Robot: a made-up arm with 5 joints. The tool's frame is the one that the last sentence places.
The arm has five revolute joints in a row. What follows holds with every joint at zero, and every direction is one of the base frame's. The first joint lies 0.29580 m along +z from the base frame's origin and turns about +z. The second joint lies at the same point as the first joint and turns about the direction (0, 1, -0.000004). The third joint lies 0.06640 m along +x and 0.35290 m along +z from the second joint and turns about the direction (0, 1, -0.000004). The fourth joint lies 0.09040 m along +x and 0.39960 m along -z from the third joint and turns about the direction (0, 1, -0.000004). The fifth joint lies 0.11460 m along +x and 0.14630 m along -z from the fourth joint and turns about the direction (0, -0.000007, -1). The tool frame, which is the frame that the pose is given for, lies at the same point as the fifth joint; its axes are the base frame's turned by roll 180.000, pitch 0.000 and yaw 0.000 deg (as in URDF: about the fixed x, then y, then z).
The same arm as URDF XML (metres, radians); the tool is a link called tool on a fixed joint. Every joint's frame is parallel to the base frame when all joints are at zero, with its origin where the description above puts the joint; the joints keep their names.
<robot name="arm">
  <link name="base_link"/>
  <link name="link1"/>
  <link name="link2"/>
  <link name="link3"/>
  <link name="link4"/>
  <link name="link5"/>
  <link name="tool"/>
  <joint name="joint 1" type="continuous">
    <parent link="base_link"/>
    <child link="link1"/>
    <origin xyz="0 0 0.2958"/>
    <axis xyz="0 0 1"/>
  </joint>
  <joint name="joint 2" type="continuous">
    <parent link="link1"/>
    <child link="link2"/>
    <origin xyz="0 0 0"/>
    <axis xyz="0 1 0"/>
  </joint>
  <joint name="joint 3" type="continuous">
    <parent link="link2"/>
    <child link="link3"/>
    <origin xyz="0.0664 0 0.3529"/>
    <axis xyz="0 1 0"/>
  </joint>
  <joint name="joint 4" type="continuous">
    <parent link="link3"/>
    <child link="link4"/>
    <origin xyz="0.0904 0 -0.3996"/>
    <axis xyz="0 1 0"/>
  </joint>
  <joint name="joint 5" type="continuous">
    <parent link="link4"/>
    <child link="link5"/>
    <origin xyz="0.1146 0 -0.1463"/>
    <axis xyz="0 0 -1"/>
  </joint>
  <joint name="tool_joint" type="fixed">
    <parent link="link5"/>
    <child link="tool"/>
    <origin xyz="0 0 0" rpy="3.1416 0 0"/>
  </joint>
</robot>

